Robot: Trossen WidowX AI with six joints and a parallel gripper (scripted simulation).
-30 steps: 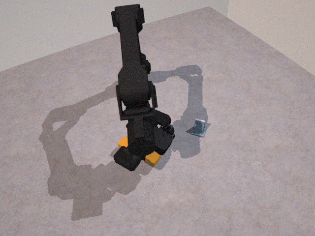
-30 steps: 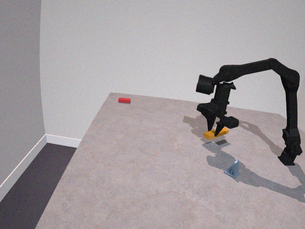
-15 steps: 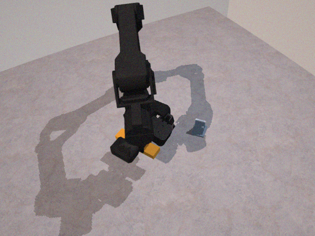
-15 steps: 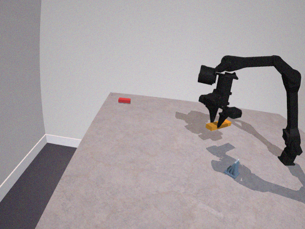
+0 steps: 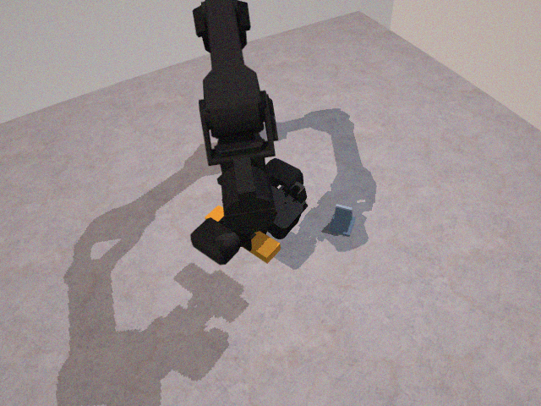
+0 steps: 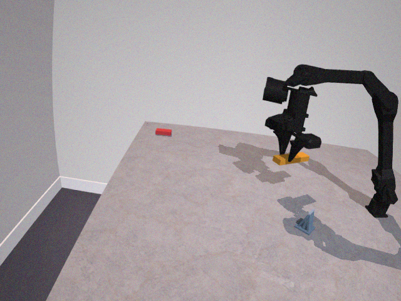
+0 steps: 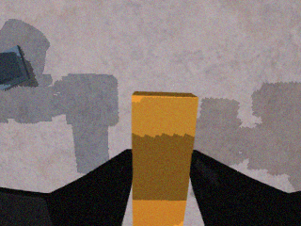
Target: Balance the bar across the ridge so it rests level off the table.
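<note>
Right now the bar is 3 cm behind my gripper tip and 1 cm to the right of it. Also, from my gripper tip: red block: 39 cm ahead, 39 cm to the right, 10 cm below.
</note>
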